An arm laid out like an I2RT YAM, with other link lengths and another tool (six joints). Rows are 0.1 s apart.
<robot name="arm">
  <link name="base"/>
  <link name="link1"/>
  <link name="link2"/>
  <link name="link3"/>
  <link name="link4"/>
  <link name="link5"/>
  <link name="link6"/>
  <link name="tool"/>
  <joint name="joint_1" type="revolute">
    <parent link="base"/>
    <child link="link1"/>
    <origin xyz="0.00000 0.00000 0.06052"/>
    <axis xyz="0 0 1"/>
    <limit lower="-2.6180" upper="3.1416"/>
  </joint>
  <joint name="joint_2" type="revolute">
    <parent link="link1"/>
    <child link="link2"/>
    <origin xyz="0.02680 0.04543 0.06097" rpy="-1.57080 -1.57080 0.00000"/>
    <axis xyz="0 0 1"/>
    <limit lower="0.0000" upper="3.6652"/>
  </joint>
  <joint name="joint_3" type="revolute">
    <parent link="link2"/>
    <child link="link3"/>
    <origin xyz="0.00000 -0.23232 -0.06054" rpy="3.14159 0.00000 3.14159"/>
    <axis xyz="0 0 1"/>
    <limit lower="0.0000" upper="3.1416"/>
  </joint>
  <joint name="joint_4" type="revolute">
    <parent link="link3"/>
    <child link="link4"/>
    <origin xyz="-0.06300 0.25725 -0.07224" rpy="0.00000 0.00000 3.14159"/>
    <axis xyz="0 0 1"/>
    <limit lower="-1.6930" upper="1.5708"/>
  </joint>
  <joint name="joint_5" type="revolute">
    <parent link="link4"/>
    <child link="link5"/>
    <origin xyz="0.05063 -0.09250 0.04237" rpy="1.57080 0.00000 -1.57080"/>
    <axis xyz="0 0 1"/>
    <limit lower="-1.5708" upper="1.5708"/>
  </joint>
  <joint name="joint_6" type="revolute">
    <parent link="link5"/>
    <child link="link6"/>
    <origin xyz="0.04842 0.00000 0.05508" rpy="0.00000 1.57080 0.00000"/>
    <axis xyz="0 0 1"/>
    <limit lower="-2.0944" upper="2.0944"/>
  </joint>
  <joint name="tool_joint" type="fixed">
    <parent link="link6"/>
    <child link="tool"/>
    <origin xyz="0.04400 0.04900 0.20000" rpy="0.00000 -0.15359 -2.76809"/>
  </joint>
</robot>
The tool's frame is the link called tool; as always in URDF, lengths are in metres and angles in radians.
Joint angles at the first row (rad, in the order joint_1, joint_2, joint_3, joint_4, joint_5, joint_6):
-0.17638 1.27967 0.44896 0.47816 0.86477 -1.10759
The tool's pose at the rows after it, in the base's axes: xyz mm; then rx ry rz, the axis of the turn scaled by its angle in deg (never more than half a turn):
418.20 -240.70 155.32 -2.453 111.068 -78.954
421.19 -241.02 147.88 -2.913 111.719 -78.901
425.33 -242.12 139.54 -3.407 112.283 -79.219
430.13 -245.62 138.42 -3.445 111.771 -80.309
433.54 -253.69 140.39 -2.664 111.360 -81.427
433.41 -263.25 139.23 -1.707 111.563 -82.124
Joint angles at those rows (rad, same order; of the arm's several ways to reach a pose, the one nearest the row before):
-0.17792 1.31052 0.45546 0.49858 0.86483 -1.10916
-0.17795 1.34402 0.46151 0.51360 0.86343 -1.10879
-0.17823 1.39416 0.47159 0.54520 0.86593 -1.11404
-0.18305 1.44765 0.48651 0.60267 0.87274 -1.13473
-0.19837 1.49076 0.51163 0.63831 0.87626 -1.14869
-0.21948 1.51894 0.52853 0.65295 0.87302 -1.15202

